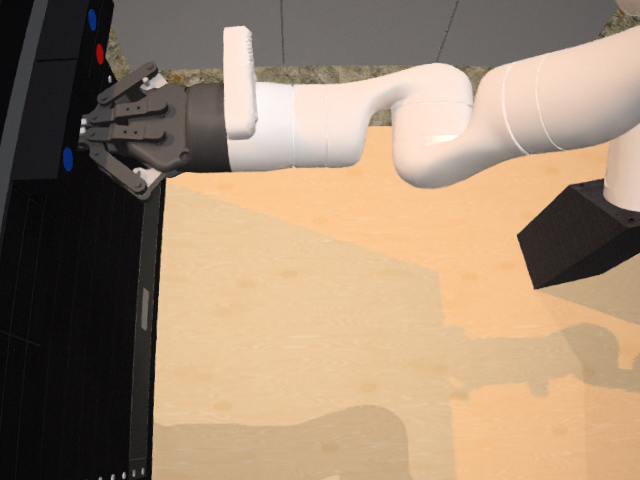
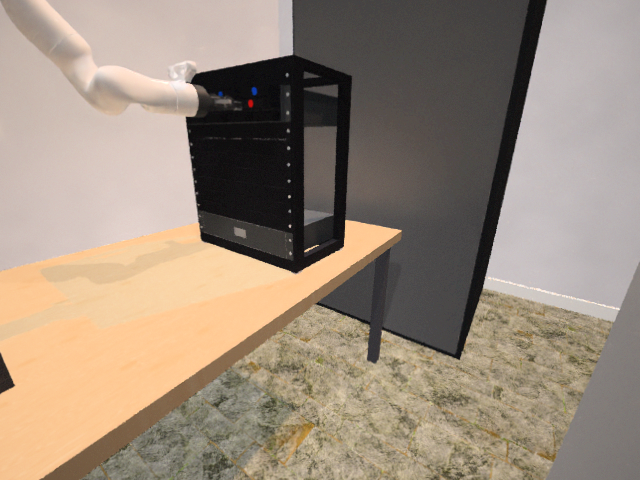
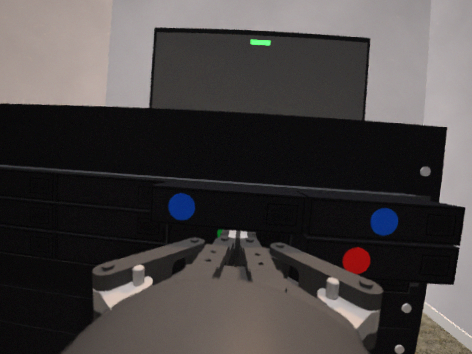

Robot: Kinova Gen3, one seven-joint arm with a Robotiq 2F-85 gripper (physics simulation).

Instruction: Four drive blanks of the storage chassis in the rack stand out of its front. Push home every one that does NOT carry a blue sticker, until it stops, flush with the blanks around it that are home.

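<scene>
Visible in the pictures: a black rack and the gripper.
</scene>
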